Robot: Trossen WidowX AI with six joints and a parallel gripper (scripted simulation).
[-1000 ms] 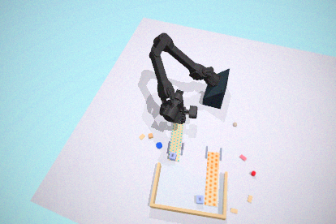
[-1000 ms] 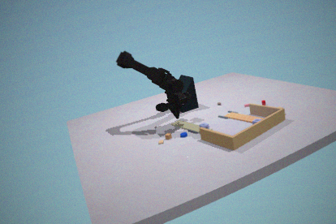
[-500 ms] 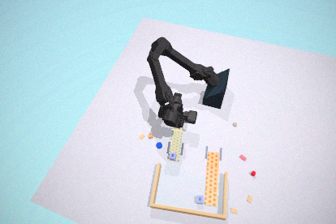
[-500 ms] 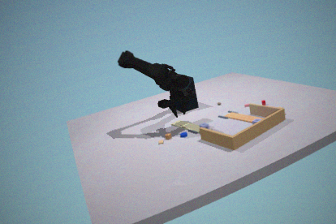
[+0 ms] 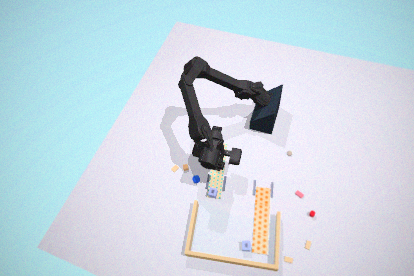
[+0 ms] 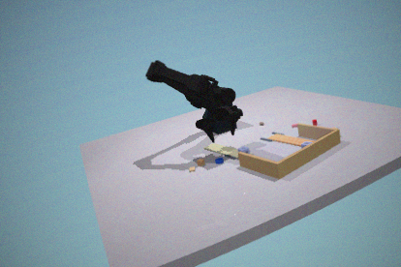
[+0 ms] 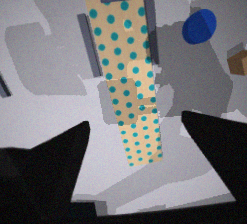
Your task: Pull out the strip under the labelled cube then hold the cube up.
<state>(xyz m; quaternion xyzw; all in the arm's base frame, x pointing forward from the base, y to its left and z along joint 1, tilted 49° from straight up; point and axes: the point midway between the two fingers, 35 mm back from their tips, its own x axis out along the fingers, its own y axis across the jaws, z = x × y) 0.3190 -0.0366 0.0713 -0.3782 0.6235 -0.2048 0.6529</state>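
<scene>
My gripper tip is now 2 cm short of the dotted strip and 5 cm above it. From my gripper tip the other things lie so: blue disc 9 cm ahead, 6 cm to the right, 4 cm below; then red piece 3 cm ahead, 40 cm to the left, 4 cm below; then pink block 2 cm behind, 34 cm to the left, 5 cm below.
</scene>
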